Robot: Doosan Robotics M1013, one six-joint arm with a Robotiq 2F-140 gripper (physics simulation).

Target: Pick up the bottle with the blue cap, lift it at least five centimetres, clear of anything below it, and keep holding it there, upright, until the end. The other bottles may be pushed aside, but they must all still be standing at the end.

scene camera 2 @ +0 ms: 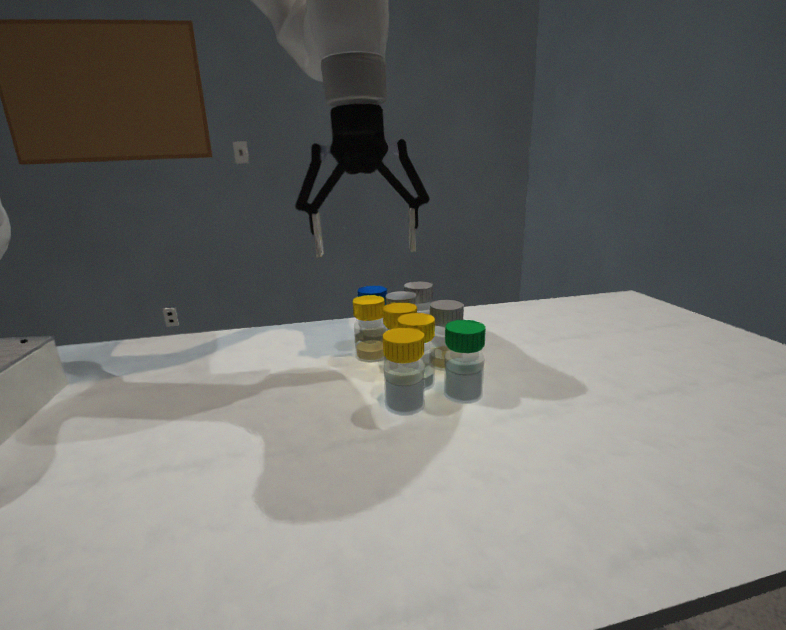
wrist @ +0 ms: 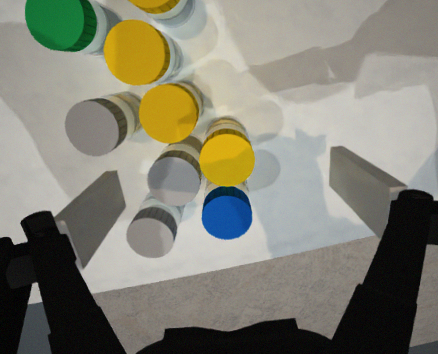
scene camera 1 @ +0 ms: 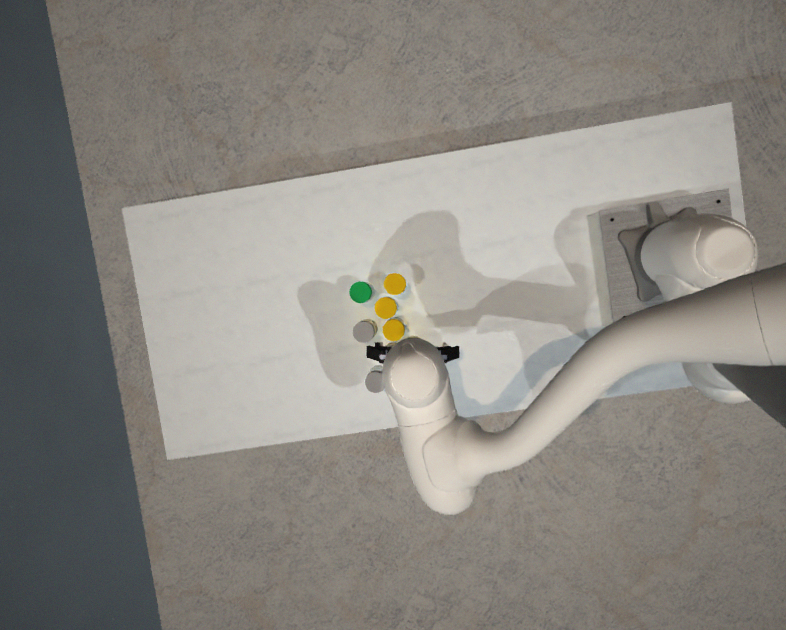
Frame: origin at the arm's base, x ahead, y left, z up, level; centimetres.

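Seen in the pictures: gripper, between the fingertips: (scene camera 2: 366,252) (wrist: 224,177).
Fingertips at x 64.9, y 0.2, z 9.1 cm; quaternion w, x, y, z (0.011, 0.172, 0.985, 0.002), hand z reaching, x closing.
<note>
Pixels of each thing's top centre, then the offset from my fingertips to it.
- bottle with the blue cap, centre of its top: (wrist: 227,218) (scene camera 2: 372,289) dx +3.2, dy +7.4, dz -8.4 cm
- yellow-capped bottle, centre of its top: (wrist: 227,161) (scene camera 2: 368,299) dx +0.5, dy +1.6, dz -8.4 cm
The bottle with the blue cap (scene camera 2: 372,292) (wrist: 227,213) stands upright at the back of the group in scene camera 2, behind a yellow-capped bottle (scene camera 2: 368,328) (wrist: 227,159). In the wrist view it shows between the spread fingers, below that yellow cap. Scene camera 1 does not show it; the arm covers that spot. My gripper (scene camera 2: 366,253) (wrist: 224,177) is wide open and empty, pointing down, with its fingertips above the level of the caps. In scene camera 1 its black finger parts stick out on both sides of the wrist.
Two grey-capped bottles (wrist: 174,180) (wrist: 151,233) stand left of the blue cap in the wrist view. Another grey-capped bottle (scene camera 1: 364,331) (scene camera 2: 446,331), several more yellow-capped ones and a green-capped one (scene camera 1: 360,292) (scene camera 2: 464,360) stand further off. The white table's edge (wrist: 190,272) runs near the blue cap.
</note>
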